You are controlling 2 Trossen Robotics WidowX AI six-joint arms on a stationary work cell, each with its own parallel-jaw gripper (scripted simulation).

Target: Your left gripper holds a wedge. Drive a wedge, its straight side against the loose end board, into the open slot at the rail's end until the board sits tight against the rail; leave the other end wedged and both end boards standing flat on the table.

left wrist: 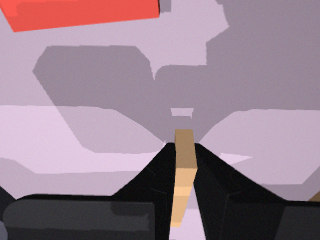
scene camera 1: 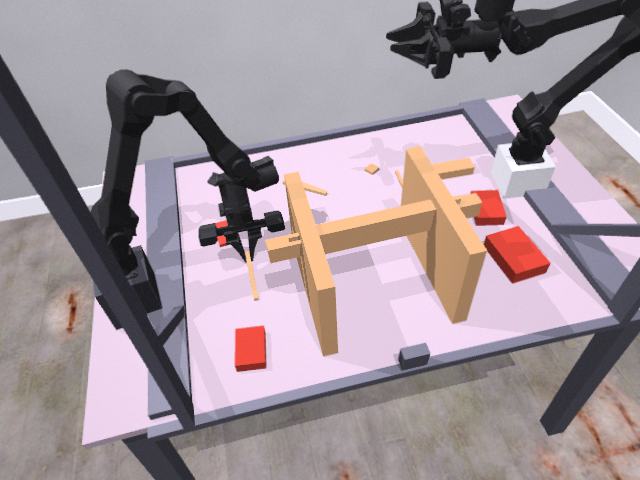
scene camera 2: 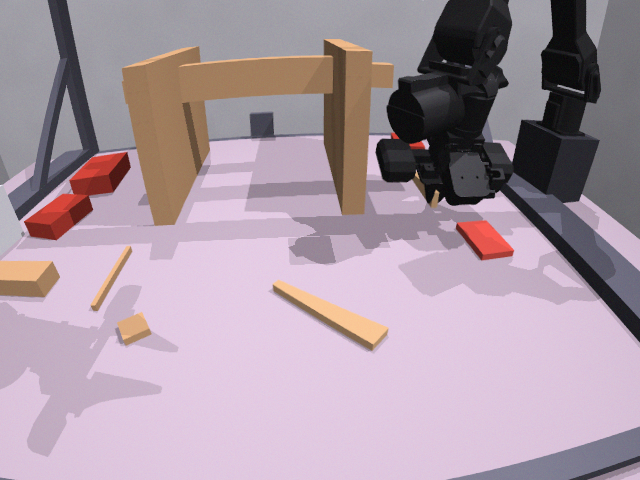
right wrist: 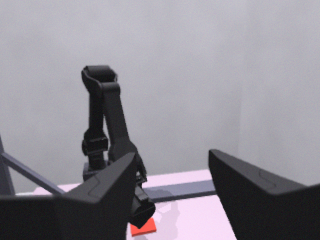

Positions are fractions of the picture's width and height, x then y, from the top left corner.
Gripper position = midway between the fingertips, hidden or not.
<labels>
my right gripper: scene camera 1 0.61, 0.09; right wrist 0.54, 0.66; not seen in the left wrist view (out of frame); not seen in scene camera 2 (out of frame)
wooden rail: scene camera 1 0.60, 0.47; scene camera 2 0.45, 0.16; not seen in the left wrist view (out of frame)
</labels>
